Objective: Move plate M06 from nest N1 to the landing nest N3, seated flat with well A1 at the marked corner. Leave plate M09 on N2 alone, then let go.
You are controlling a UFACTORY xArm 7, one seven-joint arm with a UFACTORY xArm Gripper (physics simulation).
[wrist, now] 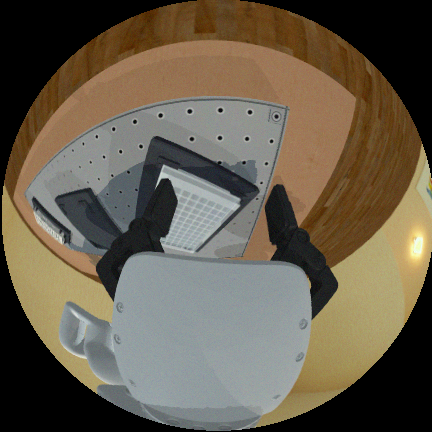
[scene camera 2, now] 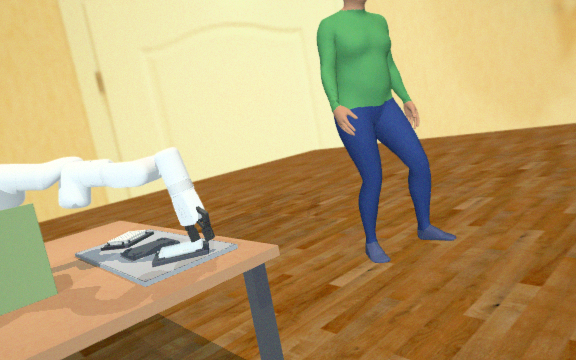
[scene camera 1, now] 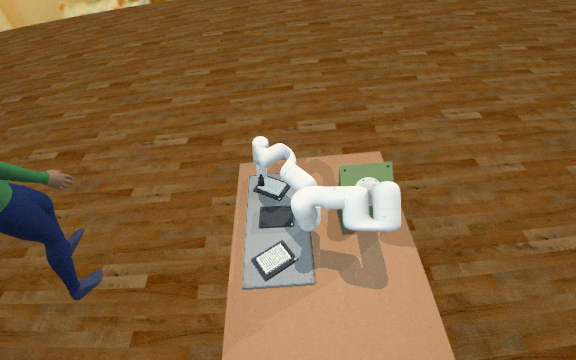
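Note:
A pale well plate point(scene camera 1: 275, 186) point(scene camera 2: 180, 249) point(wrist: 200, 215) lies in a dark nest point(wrist: 150, 162) at the far end of the grey board. The middle dark nest point(scene camera 1: 276, 217) point(scene camera 2: 150, 248) point(wrist: 82, 212) is empty. Another white well plate point(scene camera 1: 274, 258) point(scene camera 2: 127, 238) point(wrist: 48, 228) sits in the nest at the board's near end. I cannot read any plate or nest labels. My gripper point(scene camera 1: 261, 184) point(scene camera 2: 201, 239) point(wrist: 220, 191) is open and low at the far plate's outer end. In the wrist view, one finger overlaps the plate and the other shows beyond the nest; contact is unclear.
The grey perforated board point(scene camera 1: 252, 235) point(scene camera 2: 147, 280) point(wrist: 170, 125) lies on the wooden table point(scene camera 1: 320, 320) point(scene camera 2: 100, 320) point(wrist: 320, 125). A green base plate point(scene camera 1: 355, 172) point(scene camera 2: 25, 260) is beside my arm's base. A person point(scene camera 1: 30, 210) point(scene camera 2: 357, 65) stands away from the table.

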